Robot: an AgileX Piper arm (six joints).
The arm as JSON. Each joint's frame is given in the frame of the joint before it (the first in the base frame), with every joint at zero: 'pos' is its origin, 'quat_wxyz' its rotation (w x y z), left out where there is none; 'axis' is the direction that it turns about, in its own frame. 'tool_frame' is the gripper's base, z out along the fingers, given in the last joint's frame.
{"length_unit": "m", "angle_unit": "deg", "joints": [
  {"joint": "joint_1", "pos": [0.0, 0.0, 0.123], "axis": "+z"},
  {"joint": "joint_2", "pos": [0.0, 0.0, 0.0], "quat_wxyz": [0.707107, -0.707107, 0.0, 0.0], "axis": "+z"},
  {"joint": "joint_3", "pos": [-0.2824, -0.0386, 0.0], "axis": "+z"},
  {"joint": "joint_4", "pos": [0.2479, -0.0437, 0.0], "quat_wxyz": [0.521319, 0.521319, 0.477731, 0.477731], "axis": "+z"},
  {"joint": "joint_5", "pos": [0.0, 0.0, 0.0], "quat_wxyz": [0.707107, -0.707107, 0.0, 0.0], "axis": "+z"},
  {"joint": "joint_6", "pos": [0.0, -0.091, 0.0], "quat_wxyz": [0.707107, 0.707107, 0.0, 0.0], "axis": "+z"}
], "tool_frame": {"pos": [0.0, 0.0, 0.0]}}
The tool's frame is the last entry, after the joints.
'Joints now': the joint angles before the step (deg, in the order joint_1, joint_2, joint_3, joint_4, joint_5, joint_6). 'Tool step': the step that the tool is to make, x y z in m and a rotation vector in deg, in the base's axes. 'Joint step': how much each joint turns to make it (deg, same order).
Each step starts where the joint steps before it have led.
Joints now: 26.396, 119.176, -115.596, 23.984, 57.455, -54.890
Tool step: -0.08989, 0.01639, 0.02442, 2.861, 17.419, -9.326
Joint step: 7.733, -13.504, 14.476, -1.079, 4.871, 24.043
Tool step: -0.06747, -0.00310, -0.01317, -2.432, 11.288, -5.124
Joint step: 5.903, -9.697, 15.177, -0.869, 0.521, 13.399
